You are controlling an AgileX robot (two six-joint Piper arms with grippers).
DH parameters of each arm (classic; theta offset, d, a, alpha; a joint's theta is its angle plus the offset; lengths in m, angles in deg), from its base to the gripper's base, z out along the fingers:
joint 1: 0 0.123 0 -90
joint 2: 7.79 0 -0.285 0
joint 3: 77.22 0 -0.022 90
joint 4: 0 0.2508 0 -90
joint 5: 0 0 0.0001 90
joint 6: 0 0.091 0 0
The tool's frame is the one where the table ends.
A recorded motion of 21 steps. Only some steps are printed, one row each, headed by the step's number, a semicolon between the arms.
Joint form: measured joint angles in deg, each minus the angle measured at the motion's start. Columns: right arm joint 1, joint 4, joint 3, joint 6, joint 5, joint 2; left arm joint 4, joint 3, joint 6, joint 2, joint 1, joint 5.
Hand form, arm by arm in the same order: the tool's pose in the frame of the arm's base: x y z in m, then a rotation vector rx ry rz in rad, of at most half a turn. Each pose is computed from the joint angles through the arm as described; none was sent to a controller.
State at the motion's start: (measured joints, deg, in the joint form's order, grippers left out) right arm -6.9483 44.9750 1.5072 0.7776 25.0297 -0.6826; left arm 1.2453 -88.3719 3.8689 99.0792 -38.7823 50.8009
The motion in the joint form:
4: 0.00 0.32 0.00 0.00 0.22 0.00; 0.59 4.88 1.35 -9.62 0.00 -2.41
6: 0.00 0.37 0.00 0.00 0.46 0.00; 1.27 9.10 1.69 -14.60 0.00 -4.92
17: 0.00 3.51 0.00 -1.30 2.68 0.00; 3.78 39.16 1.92 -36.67 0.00 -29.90
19: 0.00 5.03 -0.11 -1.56 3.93 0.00; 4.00 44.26 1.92 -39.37 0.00 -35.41
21: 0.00 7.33 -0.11 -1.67 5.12 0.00; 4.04 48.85 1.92 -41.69 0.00 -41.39
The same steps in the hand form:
4: 0.0527 0.0214 0.1771 0.5827 1.7742 0.7226; 0.2713 -0.2152 0.3544 0.9298 2.2608 -0.2241
6: 0.0526 0.0217 0.1769 0.5821 1.7778 0.7251; 0.2553 -0.2015 0.3633 0.9201 2.2015 -0.2248
17: 0.0516 0.0257 0.1762 0.5794 1.7975 0.7799; 0.1844 -0.1445 0.3329 0.8530 1.9063 -0.2688
19: 0.0509 0.0279 0.1765 0.5811 1.8062 0.8129; 0.1754 -0.1381 0.3219 0.8400 1.8535 -0.2833
21: 0.0502 0.0304 0.1768 0.5929 1.8093 0.8613; 0.1676 -0.1329 0.3127 0.8208 1.7924 -0.3033

